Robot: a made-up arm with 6 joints.
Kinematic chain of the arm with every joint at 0, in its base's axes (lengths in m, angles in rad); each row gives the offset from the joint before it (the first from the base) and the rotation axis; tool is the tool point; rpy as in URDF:
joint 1: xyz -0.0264 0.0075 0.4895 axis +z
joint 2: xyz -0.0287 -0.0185 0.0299 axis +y
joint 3: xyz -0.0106 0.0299 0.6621 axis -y
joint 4: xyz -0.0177 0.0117 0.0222 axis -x
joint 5: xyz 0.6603 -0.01 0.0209 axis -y
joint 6: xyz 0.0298 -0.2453 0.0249 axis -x
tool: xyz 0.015 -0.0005 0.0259 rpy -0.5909 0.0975 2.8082
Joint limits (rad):
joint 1: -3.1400..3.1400
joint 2: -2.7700..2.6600
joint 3: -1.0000..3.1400
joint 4: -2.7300..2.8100
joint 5: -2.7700..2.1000
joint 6: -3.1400..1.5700
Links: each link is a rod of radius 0.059 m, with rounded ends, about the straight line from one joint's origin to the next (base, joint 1, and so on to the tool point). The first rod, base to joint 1, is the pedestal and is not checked.
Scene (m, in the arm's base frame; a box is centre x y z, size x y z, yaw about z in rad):
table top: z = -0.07
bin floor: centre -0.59 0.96 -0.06 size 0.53 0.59 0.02 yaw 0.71
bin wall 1: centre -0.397 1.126 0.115 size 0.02 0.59 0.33 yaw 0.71
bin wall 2: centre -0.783 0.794 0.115 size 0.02 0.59 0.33 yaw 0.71
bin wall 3: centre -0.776 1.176 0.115 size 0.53 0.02 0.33 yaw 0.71
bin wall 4: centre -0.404 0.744 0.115 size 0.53 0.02 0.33 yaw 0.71
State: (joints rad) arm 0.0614 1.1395 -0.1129 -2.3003 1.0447 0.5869
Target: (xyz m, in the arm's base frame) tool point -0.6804 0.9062 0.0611
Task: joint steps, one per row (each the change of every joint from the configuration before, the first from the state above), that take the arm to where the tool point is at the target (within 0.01 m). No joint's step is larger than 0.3 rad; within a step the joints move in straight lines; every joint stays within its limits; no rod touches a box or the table.
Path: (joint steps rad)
1: 0.2676 -0.0430 0.0833 -0.0614 -0.1176 -0.1063
2: 0.2675 -0.0431 0.0834 -0.0614 -0.1175 -0.1063
3: 0.2676 -0.0430 0.0833 -0.0614 -0.1176 -0.1063
4: 0.2675 -0.0431 0.0833 -0.0613 -0.1175 -0.1063
5: 0.2676 -0.0430 0.0834 -0.0614 -0.1176 -0.1062
6: 0.2675 -0.0431 0.0833 -0.0614 -0.1175 -0.1063
7: 0.2676 -0.0430 0.0833 -0.0614 -0.1176 -0.1063
8: 0.0252 0.2393 0.1703 0.0000 0.1695 0.2531
9: 0.0252 0.2392 0.1702 0.0000 0.1696 0.2531
10: 0.0253 0.2393 0.1702 0.0000 0.1695 0.2530

